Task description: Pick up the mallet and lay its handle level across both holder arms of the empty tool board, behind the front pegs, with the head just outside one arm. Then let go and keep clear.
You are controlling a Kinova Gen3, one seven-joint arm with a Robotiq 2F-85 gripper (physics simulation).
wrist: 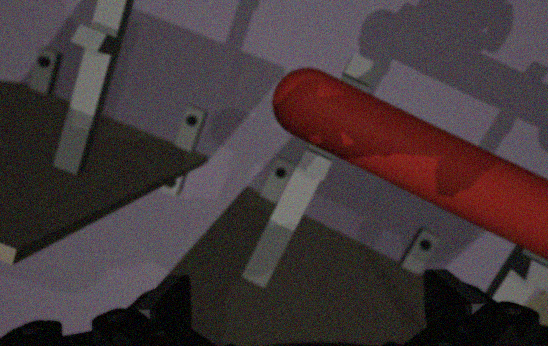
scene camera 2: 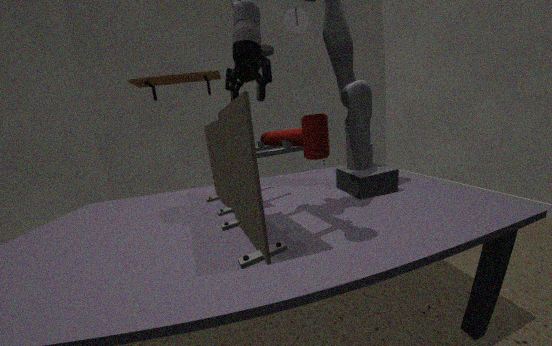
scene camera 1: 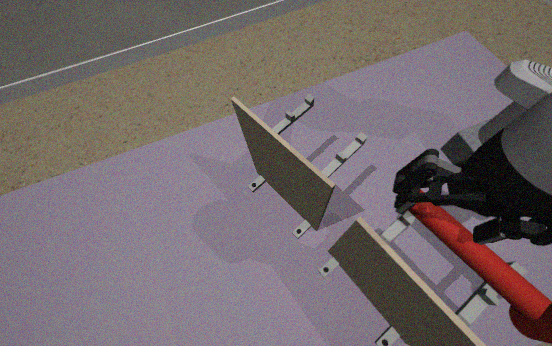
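Pixels of known places: gripper, fingertip midpoint: (wrist: 305, 298) (scene camera 1: 436, 221); arm's base at its link origin: (scene camera 2: 358, 167).
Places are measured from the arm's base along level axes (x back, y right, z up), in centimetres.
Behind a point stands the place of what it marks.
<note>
The red mallet (scene camera 1: 465, 245) {y -14.5, x -37.1, z 17.5 cm} (scene camera 2: 285, 137) {y -19.6, x -37.0, z 16.1 cm} (wrist: 410, 145) {y -10.5, x -36.5, z 17.8 cm} lies with its handle across the holder arms of the nearer board (scene camera 1: 405, 285) {y -14.7, x -49.7, z 20.9 cm} (wrist: 340, 260) {y -16.7, x -48.4, z 0.7 cm}. Its head (scene camera 2: 315, 136) {y -29.7, x -34.4, z 16.0 cm} is beyond one arm and is cut off in scene camera 1's view. The empty tool board (scene camera 1: 285, 165) {y 10.9, x -55.1, z 16.2 cm} (wrist: 50, 190) {y 4.2, x -52.1, z 16.7 cm} stands beside that board; its two bare arms (scene camera 1: 350, 147) {y 10.0, x -40.4, z 12.7 cm} have pegs along them. My gripper (scene camera 1: 441, 217) {y -9.5, x -43.5, z 26.2 cm} (scene camera 2: 247, 98) {y -9.5, x -43.5, z 26.2 cm} (wrist: 305, 298) {y -9.5, x -43.5, z 26.2 cm} is open and empty. It hangs above the level of the handle, near its free end. In the wrist view the handle is not between the fingertips.
Both boards stand upright on feet on the purple table (scene camera 1: 125, 250) {y 19.6, x -101.4, z -8.9 cm} (scene camera 2: 125, 280) {y -23.2, x -76.7, z -8.9 cm}. The robot's base (scene camera 2: 367, 181) {y -10.9, x -5.3, z -2.5 cm} stands behind the mallet's head. A wooden shelf (scene camera 2: 175, 78) hangs on the back wall. Shadows of arm and boards fall on the table.
</note>
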